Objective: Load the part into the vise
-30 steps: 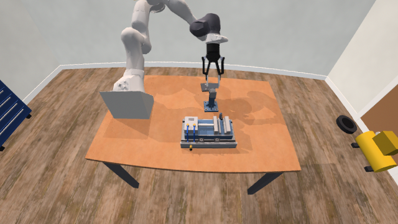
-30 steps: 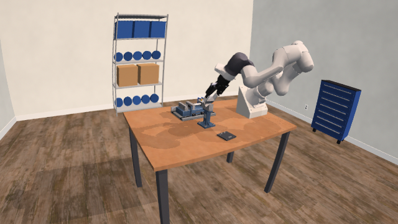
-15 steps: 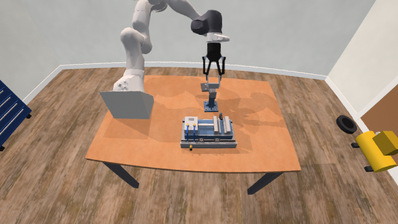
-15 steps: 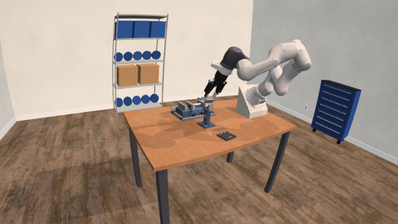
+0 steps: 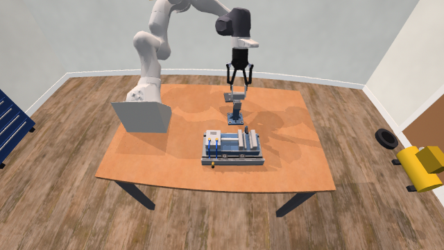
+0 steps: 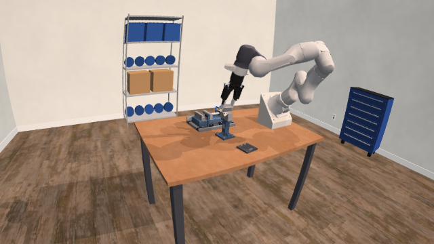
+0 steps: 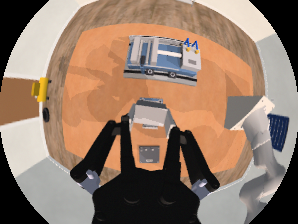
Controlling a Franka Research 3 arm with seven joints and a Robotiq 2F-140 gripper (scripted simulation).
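Now: hand 1 cm to the left of the part and 3 cm above it. The rest, counted from my hand: fixed jaw 9 cm ahead, 20 cm to the right, 13 cm below; then air cylinder 11 cm behind, 22 cm to the right, 13 cm below; then vise 1 cm behind, 21 cm to the right, 17 cm below.
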